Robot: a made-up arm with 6 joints.
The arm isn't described. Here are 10 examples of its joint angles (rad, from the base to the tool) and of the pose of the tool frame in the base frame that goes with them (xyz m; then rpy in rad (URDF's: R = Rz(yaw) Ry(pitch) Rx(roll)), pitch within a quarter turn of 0, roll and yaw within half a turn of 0).
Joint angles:
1: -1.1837 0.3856 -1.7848 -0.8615 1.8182 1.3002
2: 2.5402 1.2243 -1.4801 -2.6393 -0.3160 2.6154
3: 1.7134 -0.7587 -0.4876 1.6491 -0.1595 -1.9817
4: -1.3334 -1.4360 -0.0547 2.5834 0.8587 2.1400
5: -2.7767 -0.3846 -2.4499 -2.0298 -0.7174 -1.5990
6: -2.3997 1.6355 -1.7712 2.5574 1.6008 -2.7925
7: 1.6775 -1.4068 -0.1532 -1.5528 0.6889 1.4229
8: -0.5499 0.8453 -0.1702 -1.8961 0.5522 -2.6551
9: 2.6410 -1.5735 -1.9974 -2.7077 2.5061 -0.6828
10: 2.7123 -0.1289 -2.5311 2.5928 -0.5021 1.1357
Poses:
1: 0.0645 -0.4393 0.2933 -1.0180 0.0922 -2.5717
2: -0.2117 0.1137 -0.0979 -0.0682 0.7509 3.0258
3: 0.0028 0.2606 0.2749 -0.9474 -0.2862 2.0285
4: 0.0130 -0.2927 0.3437 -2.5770 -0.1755 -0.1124
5: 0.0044 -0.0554 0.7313 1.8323 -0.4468 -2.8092
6: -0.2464 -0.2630 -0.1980 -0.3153 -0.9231 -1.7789
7: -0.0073 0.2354 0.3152 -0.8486 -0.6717 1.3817
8: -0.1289 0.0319 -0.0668 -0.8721 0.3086 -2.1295
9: 0.3927 -0.2042 0.4797 -0.3863 0.5061 0.7897
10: -0.1003 0.0720 0.7431 -2.9890 0.0738 2.7639
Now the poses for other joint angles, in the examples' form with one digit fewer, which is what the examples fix.
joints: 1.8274 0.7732 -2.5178 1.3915 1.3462 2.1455
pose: -0.203 0.445 0.482 2.973 0.911 -3.066
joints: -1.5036 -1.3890 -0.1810 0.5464 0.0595 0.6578
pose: -0.020 -0.263 0.355 0.755 -0.408 -2.120
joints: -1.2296 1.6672 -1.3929 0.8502 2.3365 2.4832
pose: 0.065 -0.031 -0.148 -2.382 -1.152 2.442
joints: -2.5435 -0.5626 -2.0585 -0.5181 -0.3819 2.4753
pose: -0.013 -0.049 0.749 2.524 -0.924 2.567
